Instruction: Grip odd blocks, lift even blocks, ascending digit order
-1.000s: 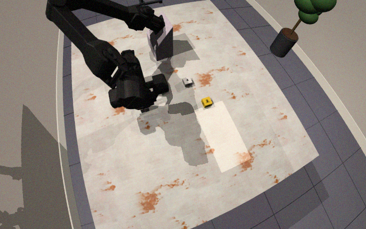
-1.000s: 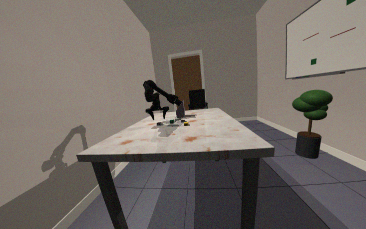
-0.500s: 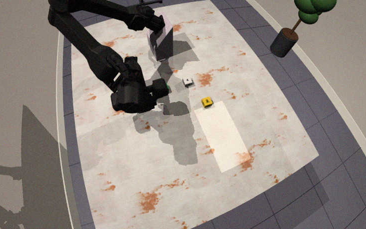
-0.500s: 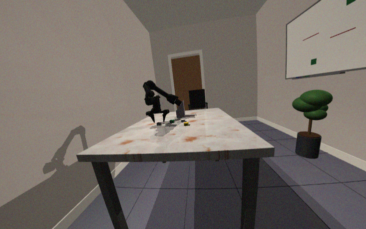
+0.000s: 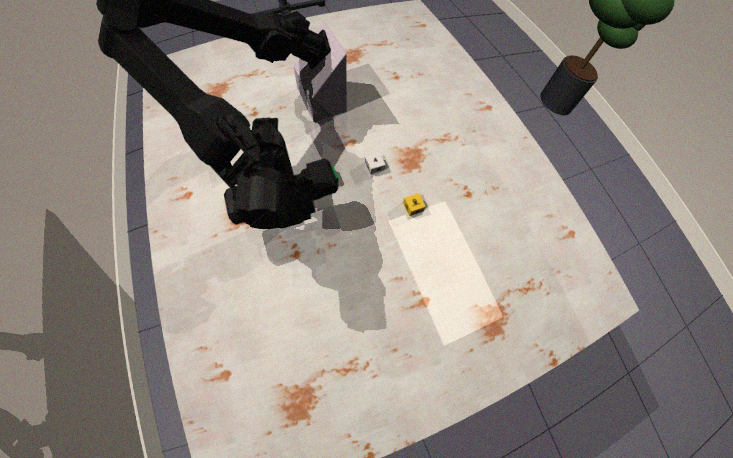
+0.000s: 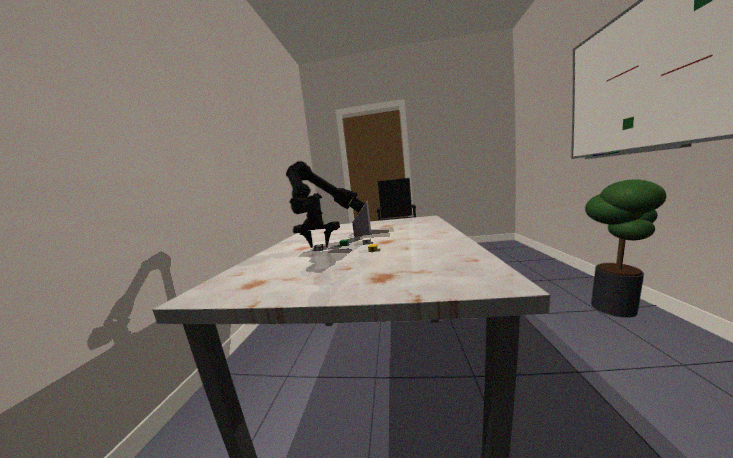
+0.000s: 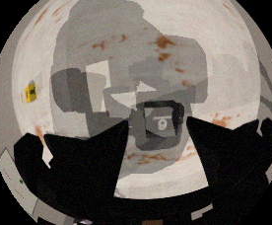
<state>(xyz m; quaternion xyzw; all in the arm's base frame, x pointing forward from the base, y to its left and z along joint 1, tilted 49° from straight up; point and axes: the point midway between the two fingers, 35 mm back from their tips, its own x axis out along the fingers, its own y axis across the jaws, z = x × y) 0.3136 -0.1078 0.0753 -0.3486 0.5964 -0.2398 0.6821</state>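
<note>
Now: gripper tip right at the grey block. Round my gripper tip: white block 190 mm to the left, 70 mm behind; then green block 90 mm to the left, 60 mm behind; then yellow block 240 mm to the left, 50 mm ahead.
</note>
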